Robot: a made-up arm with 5 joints.
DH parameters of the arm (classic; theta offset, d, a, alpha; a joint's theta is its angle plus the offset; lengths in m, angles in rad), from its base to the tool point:
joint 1: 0 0.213 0 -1.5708
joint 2: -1.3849 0 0.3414 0
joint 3: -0.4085 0 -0.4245 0
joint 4: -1.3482 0 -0.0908 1.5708
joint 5: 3.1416 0.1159 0 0
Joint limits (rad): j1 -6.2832..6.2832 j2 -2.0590..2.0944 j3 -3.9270..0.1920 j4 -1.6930..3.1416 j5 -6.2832..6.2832
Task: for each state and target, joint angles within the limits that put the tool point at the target. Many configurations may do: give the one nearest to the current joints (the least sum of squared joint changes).
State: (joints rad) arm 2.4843 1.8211 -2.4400 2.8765 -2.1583
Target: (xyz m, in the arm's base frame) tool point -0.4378 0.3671 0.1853
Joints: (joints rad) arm 2.4438 1.0024 -2.0163 3.1416 -2.1583
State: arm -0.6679 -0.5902 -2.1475 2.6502 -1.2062
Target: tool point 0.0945 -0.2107 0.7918
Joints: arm -1.1492 -0.3288 -2.0770 2.5664 -1.2062
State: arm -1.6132 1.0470 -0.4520 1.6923 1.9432
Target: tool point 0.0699 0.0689 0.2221
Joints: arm -2.3634 1.2225 0.1234 2.0967 1.9432
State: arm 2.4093 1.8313 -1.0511 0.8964 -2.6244
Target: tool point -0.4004 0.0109 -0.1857
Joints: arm 3.1144 0.9501 -1.0527 1.0759 -2.6244
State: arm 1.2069 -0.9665 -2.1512 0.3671 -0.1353
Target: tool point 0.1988 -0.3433 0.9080
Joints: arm 2.0957 -1.3686 -1.7079 0.5035 -0.1353
